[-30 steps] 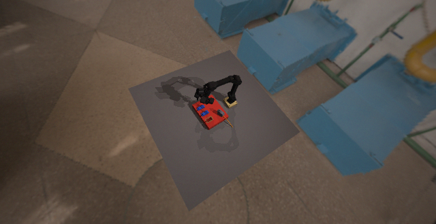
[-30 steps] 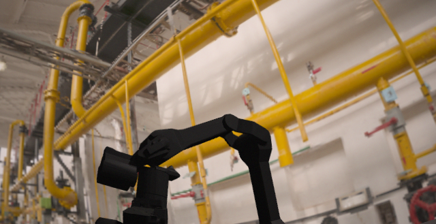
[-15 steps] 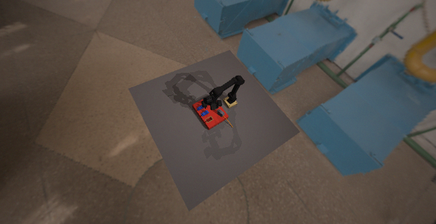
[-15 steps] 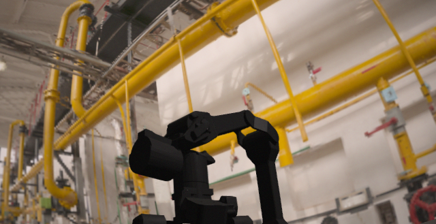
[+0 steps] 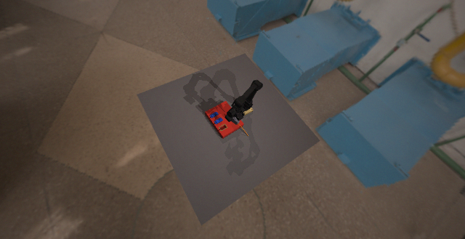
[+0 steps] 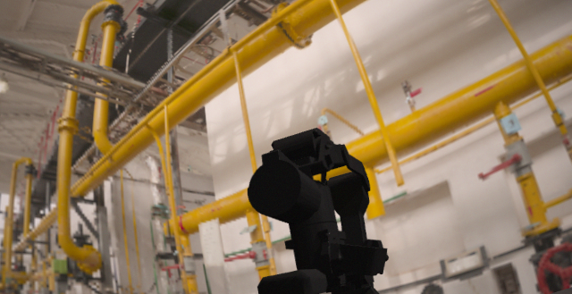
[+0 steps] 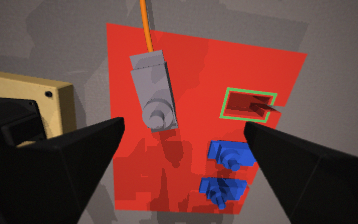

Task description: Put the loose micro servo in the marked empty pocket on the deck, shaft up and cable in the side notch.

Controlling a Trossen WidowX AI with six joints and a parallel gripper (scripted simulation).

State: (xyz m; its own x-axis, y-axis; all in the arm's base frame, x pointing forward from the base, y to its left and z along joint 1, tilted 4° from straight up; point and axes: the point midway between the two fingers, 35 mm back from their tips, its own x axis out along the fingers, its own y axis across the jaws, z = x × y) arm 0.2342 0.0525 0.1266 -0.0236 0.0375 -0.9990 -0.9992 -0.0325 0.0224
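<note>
Now: gripper tip 110 mm above the red deck, 80 mm to the left of it and 20 mm past it.
</note>
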